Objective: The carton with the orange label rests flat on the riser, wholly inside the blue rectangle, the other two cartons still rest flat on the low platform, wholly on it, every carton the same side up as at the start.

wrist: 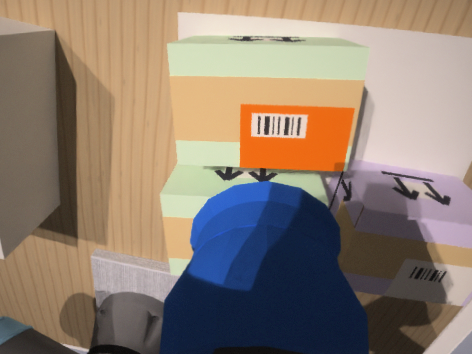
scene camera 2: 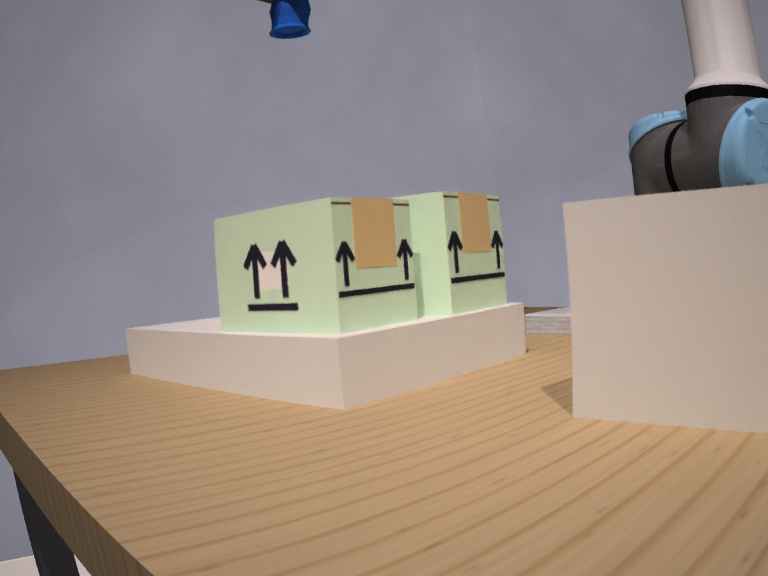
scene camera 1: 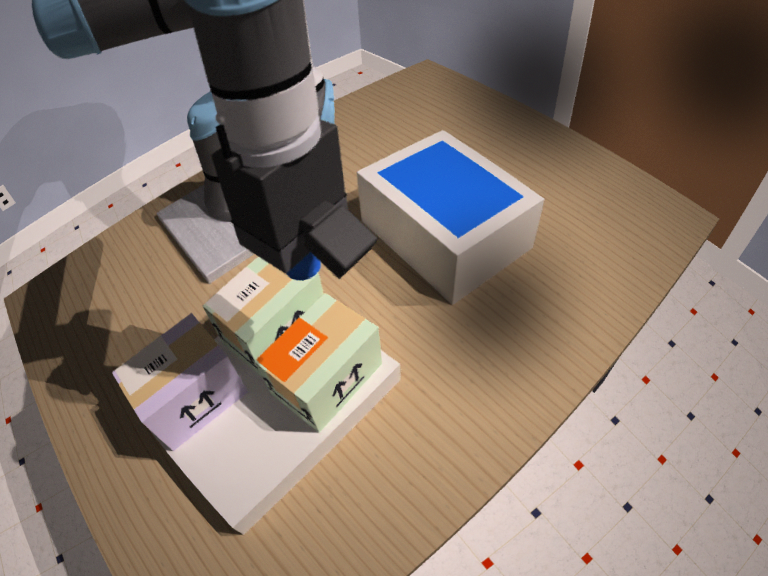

A riser shows in the wrist view point(37, 194), in scene camera 2 and in scene camera 1. A low platform shows in the wrist view point(407, 118), in scene camera 2 and in scene camera 1. The same spot on the riser: point(scene camera 2: 661, 285) is point(scene camera 1: 485, 256). The same spot on the low platform: point(scene camera 2: 341, 371) is point(scene camera 1: 399, 372).
